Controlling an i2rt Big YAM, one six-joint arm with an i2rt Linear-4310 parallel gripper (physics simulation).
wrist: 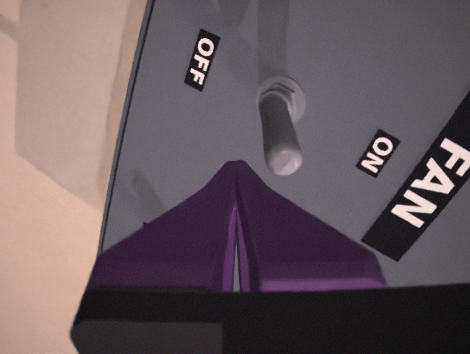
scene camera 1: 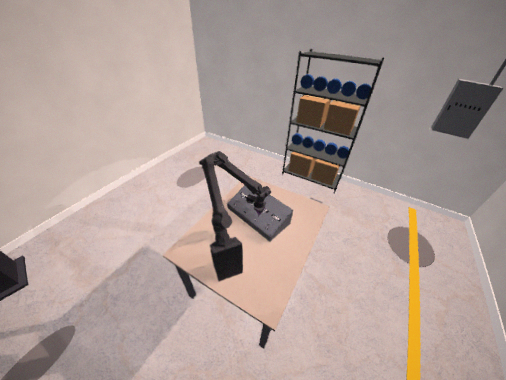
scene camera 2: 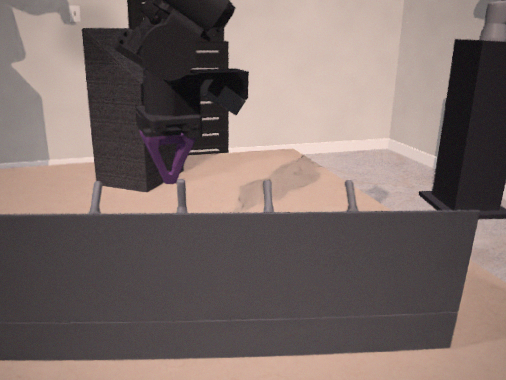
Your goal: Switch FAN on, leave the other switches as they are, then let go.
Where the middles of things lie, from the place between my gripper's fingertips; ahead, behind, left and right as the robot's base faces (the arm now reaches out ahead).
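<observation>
I can see the dark grey switch box [scene camera 2: 121,286], which is 80 mm to the left of my hand, 80 mm ahead of it and 50 mm below it.
</observation>
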